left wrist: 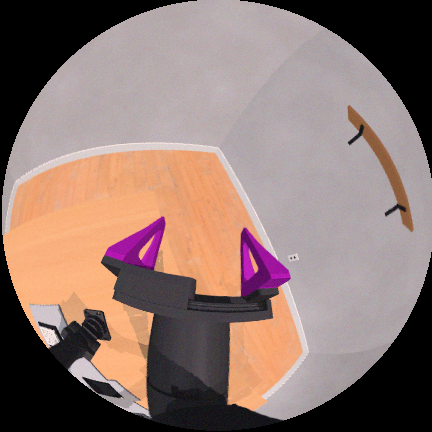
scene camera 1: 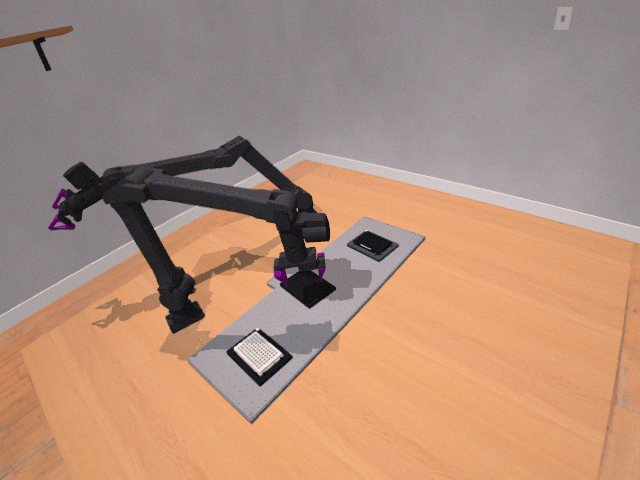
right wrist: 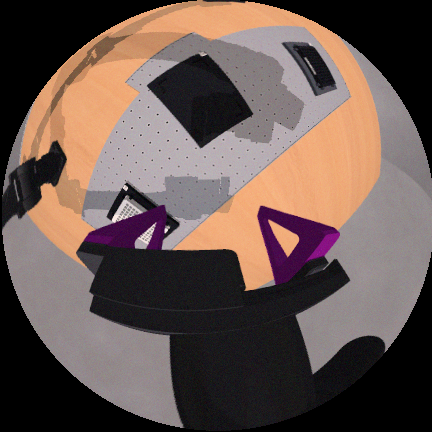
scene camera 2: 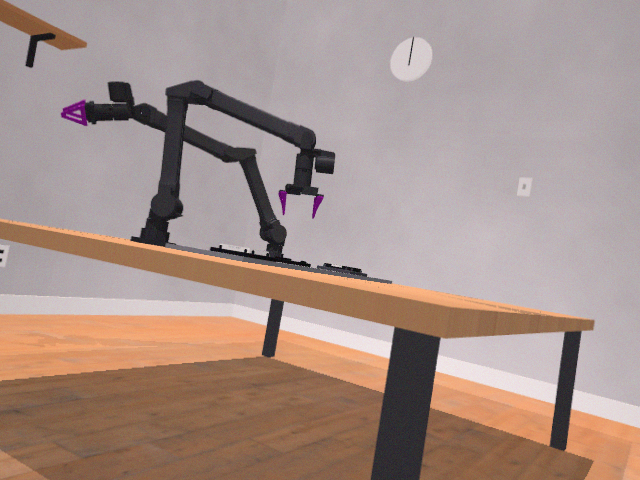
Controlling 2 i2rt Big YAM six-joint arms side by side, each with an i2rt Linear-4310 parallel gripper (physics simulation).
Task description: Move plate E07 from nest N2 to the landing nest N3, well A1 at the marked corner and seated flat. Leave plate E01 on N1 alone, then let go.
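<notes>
A white well plate [scene camera 1: 258,352] [scene camera 2: 233,248] [left wrist: 49,334] sits on a black nest [scene camera 1: 260,379] at the board's near left end in scene camera 1. A black plate [scene camera 1: 373,241] [right wrist: 320,65] sits on a dark grey nest [scene camera 1: 379,257] at the far end. The middle black nest [scene camera 1: 310,298] [right wrist: 200,100] holds no plate. Labels are not readable, so I cannot tell E07 from E01. My right gripper [scene camera 1: 303,282] [scene camera 2: 298,215] [right wrist: 213,210] is open and empty, fingers down, high above the board. My left gripper [scene camera 1: 52,217] [scene camera 2: 63,113] [left wrist: 203,225] is open and empty, raised far from the plates.
The nests stand on a grey perforated board [scene camera 1: 232,393] [right wrist: 150,150] on the wooden table [scene camera 1: 439,335] [scene camera 2: 310,291]. The arms cross above the table behind the board in scene camera 1. A wall shelf [scene camera 1: 36,36] [left wrist: 385,160] is beyond the left gripper.
</notes>
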